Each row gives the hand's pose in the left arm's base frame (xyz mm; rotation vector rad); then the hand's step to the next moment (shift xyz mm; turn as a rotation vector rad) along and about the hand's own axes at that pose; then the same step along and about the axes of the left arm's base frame.
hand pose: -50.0 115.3 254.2 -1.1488 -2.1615 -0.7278
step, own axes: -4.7 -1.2 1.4 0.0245 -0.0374 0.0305
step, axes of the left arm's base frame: 0.8 -2.1 -4.5 -0.0505 0.0163 -0.0108
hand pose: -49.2 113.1 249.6 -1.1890 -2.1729 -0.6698
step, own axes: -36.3 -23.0 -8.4 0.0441 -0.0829 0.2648
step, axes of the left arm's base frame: -1.7 -37.6 -22.4 -0.1544 0.1602 -0.1716
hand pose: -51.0 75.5 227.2 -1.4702 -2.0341 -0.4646
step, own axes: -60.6 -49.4 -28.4 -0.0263 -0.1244 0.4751
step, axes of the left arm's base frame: -25.8 -77.8 -13.9 -0.2304 0.2176 -0.3761
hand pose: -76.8 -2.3 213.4 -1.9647 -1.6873 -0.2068
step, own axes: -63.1 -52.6 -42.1 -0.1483 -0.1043 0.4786
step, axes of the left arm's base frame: -53.6 -71.6 22.8 -0.2371 0.1117 -0.4396
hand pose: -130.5 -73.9 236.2 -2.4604 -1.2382 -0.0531
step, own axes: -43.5 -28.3 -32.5 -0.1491 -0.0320 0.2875
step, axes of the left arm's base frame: -44.2 -29.6 30.3 -0.1552 0.0046 -0.2860
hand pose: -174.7 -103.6 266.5 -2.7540 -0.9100 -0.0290
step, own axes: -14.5 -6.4 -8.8 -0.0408 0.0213 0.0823
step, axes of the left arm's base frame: -15.0 -5.6 8.6 -0.0249 -0.0213 -0.0884
